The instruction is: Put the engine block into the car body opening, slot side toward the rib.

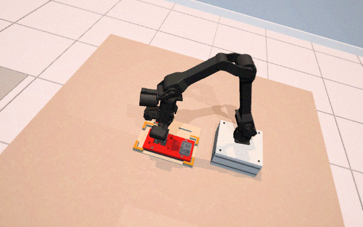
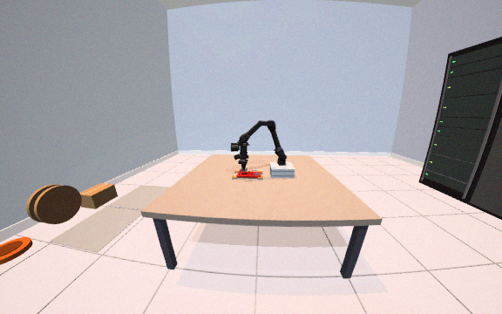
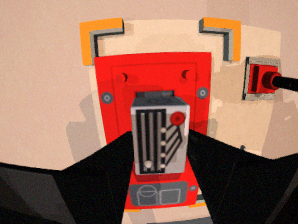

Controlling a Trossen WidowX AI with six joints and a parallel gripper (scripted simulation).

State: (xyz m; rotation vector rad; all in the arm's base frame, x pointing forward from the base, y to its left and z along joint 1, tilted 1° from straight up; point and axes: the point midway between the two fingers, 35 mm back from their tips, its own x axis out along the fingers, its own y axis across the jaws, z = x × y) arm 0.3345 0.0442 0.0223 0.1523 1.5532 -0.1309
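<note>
Now: gripper tip 10 mm above the engine block.
</note>
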